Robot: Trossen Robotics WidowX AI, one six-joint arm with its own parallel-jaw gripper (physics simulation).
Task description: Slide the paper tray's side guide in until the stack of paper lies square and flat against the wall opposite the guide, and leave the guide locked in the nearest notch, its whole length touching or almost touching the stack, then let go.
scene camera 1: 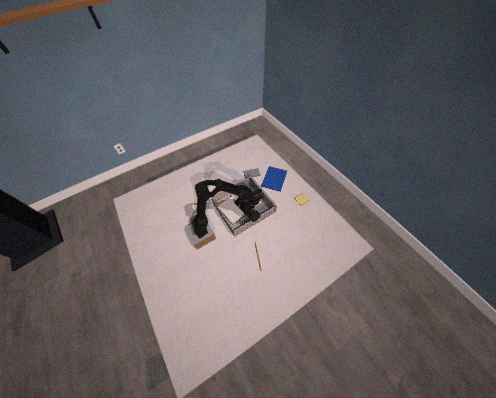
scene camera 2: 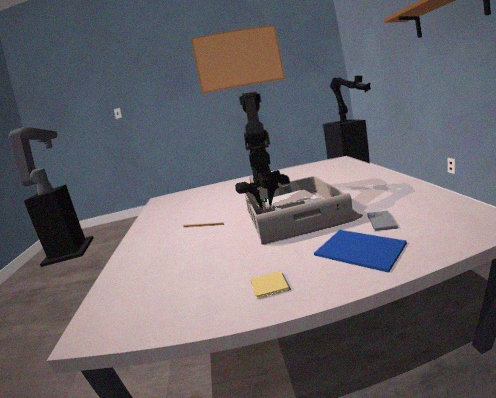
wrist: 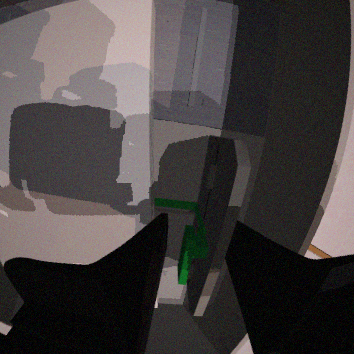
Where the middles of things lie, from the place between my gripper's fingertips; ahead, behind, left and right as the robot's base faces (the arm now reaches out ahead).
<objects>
The blue book (scene camera 2: 375, 252) is 380 mm ahead of my hand, 130 mm to the left of it and 50 mm below it. From my hand the other things lie so: yellow notepad (scene camera 2: 274, 283) 390 mm ahead, 140 mm to the right, 50 mm below.
</objects>
